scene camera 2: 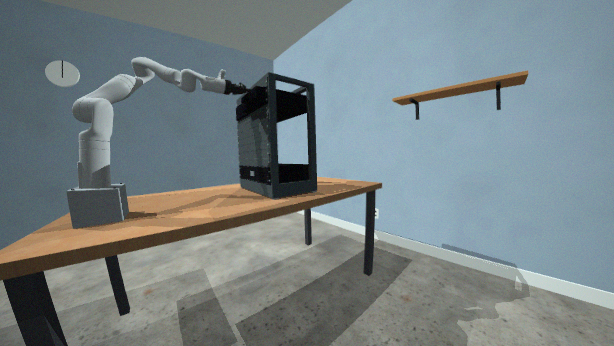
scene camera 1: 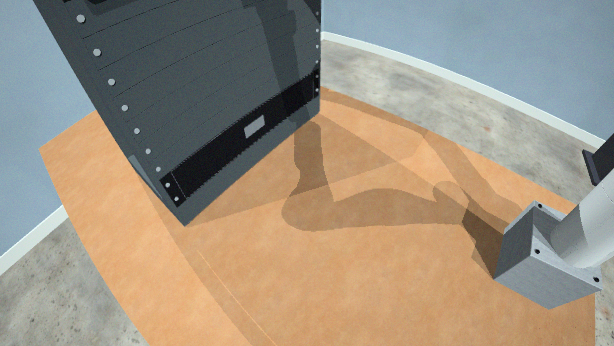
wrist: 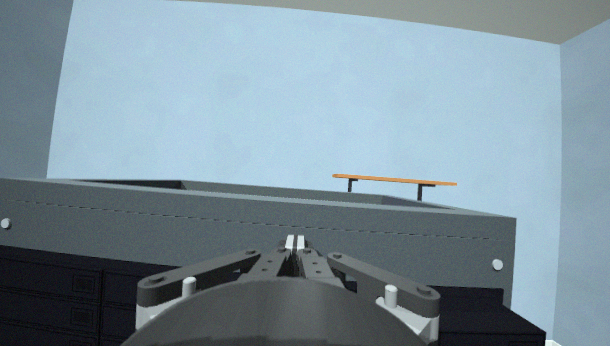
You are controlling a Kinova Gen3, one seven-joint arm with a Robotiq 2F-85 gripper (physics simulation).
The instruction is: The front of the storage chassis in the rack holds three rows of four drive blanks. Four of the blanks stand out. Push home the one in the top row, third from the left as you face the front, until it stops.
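Places are measured from the arm's base along level axes (x left, y back, z up), in metres.
Where they show: gripper, fingertip midpoint: (wrist: 295, 246); arm's base at its link origin: (scene camera 2: 96, 186) (scene camera 1: 571, 245).
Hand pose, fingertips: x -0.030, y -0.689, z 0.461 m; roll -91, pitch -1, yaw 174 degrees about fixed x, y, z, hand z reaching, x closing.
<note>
Each offset is from my fingertips to the centre of the thing. "pt": to the spot under its first point.
The dark storage chassis @[pt dy +0.045, dx +0.020, dz -0.104 m] (scene camera 2: 243, 109) is high in the grey rack (scene camera 1: 200, 90) (scene camera 2: 272, 145) (wrist: 410, 240). In the wrist view, drive blanks @[dy -0.076, dx +0.206, dz -0.044 m] (wrist: 50, 284) with small square marks show stacked at the lower left. A dark block @[pt dy +0.052, dx -0.139, dz -0.031 m] (wrist: 492, 317) juts forward at the lower right; I cannot tell which blank it is. My gripper (scene camera 2: 247, 91) (wrist: 295, 246) is shut and empty. Its tips are in front of the rack's top panel, appearing above the blanks' top edge. The gripper body hides the middle of the top row, so the third blank is not clearly seen. Contact cannot be told.
The rack stands on the wooden table (scene camera 1: 375, 280) (scene camera 2: 200, 235). The arm's grey base (scene camera 1: 550, 280) (scene camera 2: 95, 207) stands on the table in front of the rack. A wooden wall shelf (scene camera 2: 460, 90) (wrist: 395, 179) is on the blue wall behind. Silver screws @[dy +0.022, dx -0.182, dz -0.006 m] (wrist: 497, 264) line the rack front.
</note>
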